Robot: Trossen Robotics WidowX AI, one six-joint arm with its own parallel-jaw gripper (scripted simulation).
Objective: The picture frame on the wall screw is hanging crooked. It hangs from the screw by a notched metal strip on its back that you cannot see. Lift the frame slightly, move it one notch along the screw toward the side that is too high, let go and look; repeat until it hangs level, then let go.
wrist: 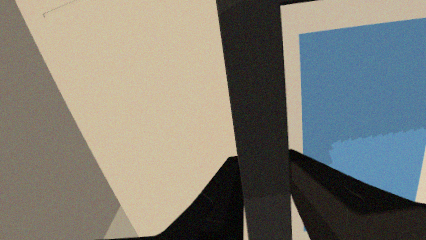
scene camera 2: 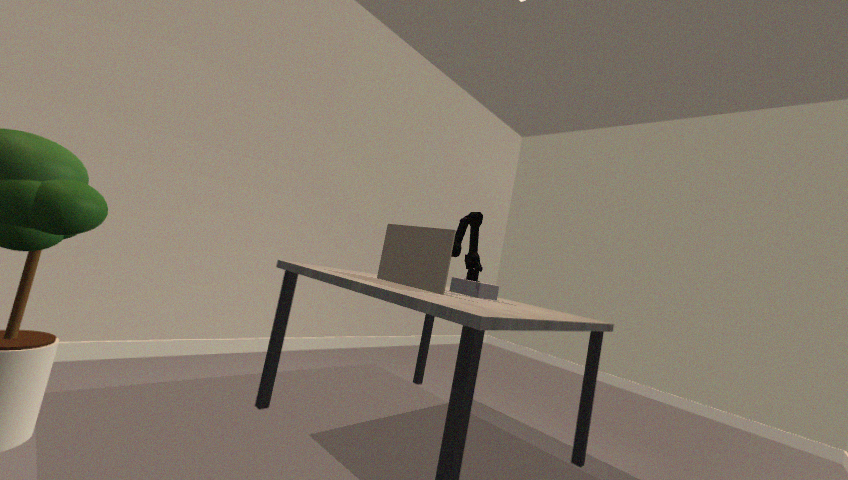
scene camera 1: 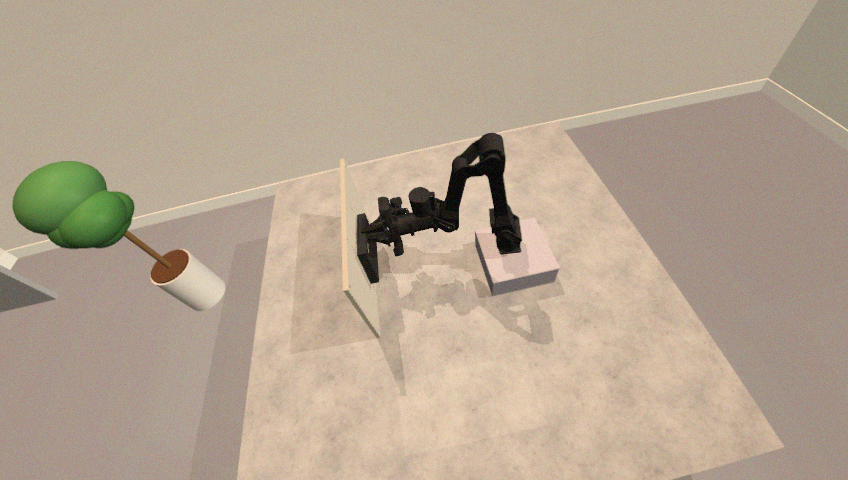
Scene:
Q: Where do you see a picture frame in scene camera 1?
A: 366, 250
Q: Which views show the gripper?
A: The wrist view and scene camera 1 only.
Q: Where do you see a wall panel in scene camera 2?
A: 419, 257

